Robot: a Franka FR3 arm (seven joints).
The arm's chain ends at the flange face. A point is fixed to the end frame.
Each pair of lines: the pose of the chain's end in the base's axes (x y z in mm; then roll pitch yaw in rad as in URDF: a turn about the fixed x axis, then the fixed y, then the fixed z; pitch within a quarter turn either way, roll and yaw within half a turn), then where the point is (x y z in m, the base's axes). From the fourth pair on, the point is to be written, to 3 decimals.
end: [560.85 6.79 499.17 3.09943 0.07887 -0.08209]
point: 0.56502 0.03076 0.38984
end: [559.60 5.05 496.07 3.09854 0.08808 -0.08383]
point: 0.56280 0.02900 0.38670
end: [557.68 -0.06 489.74 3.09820 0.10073 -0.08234]
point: 0.55946 0.02398 0.38036
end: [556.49 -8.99 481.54 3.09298 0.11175 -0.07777]
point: 0.557 0.015 0.372
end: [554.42 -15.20 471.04 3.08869 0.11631 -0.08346]
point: 0.554 0.008 0.361
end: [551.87 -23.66 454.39 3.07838 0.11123 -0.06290]
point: 0.552 -0.002 0.345
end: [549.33 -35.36 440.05 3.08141 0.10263 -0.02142]
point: 0.549 -0.013 0.330
